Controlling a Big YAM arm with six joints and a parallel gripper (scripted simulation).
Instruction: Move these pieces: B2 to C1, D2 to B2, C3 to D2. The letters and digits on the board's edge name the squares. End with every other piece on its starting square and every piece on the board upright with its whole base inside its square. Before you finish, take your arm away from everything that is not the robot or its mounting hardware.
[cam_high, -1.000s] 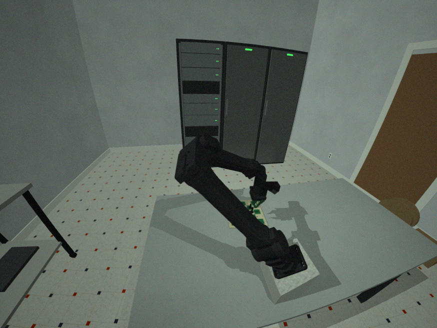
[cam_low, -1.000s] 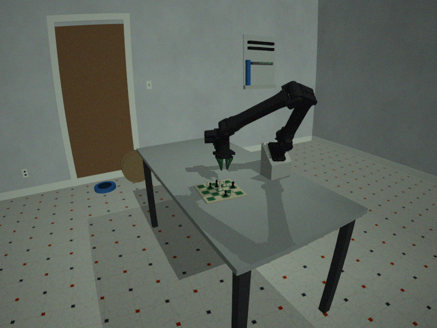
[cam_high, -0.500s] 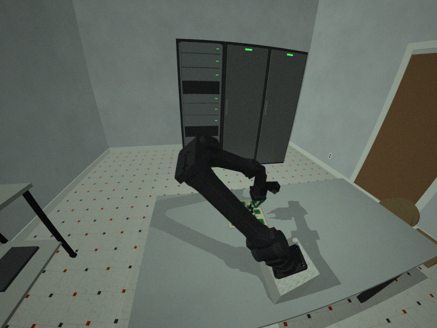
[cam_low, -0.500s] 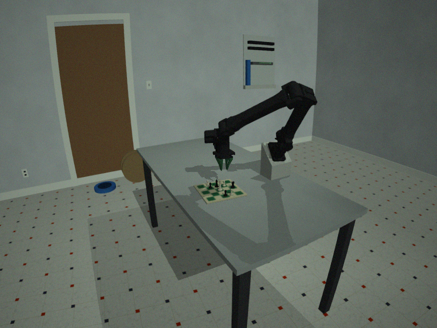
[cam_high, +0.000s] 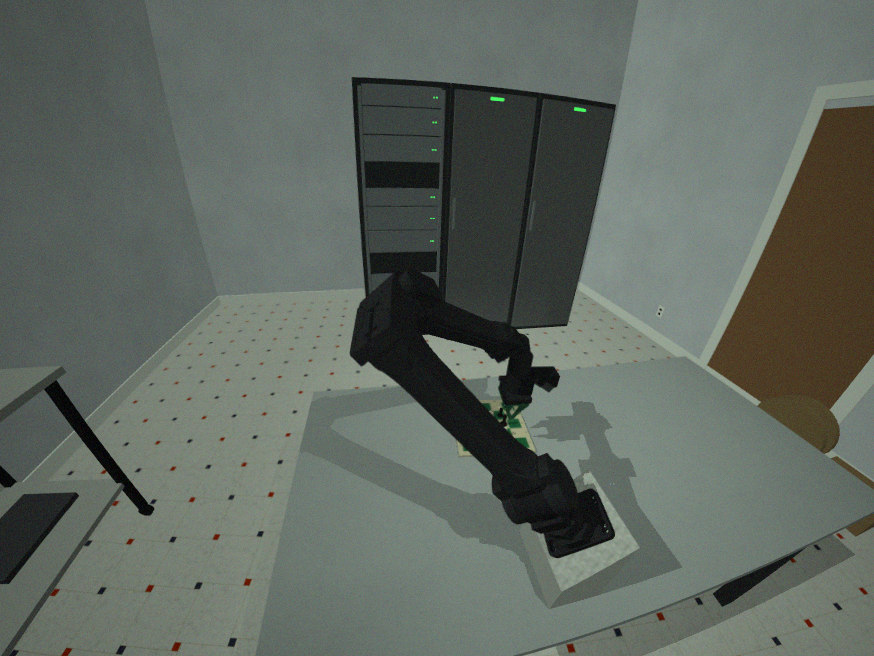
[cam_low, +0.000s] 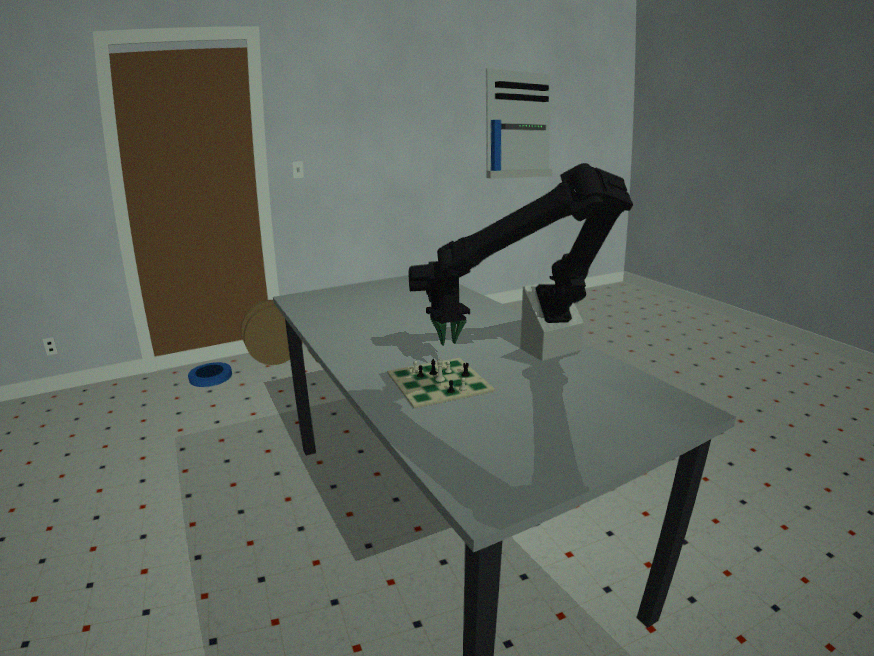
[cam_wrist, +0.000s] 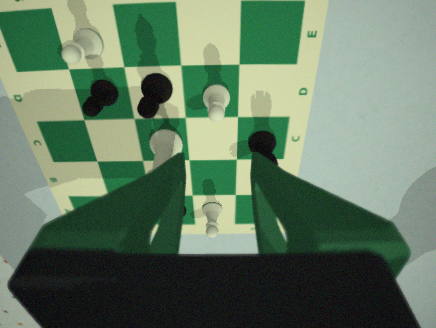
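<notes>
Now: hand 4 cm short of the tall white piece, 4 cm to the right of it and 6 cm above it. From my hand the other things lie so: chessboard (4 cm ahead, 4 cm to the left, 9 cm below).
</notes>
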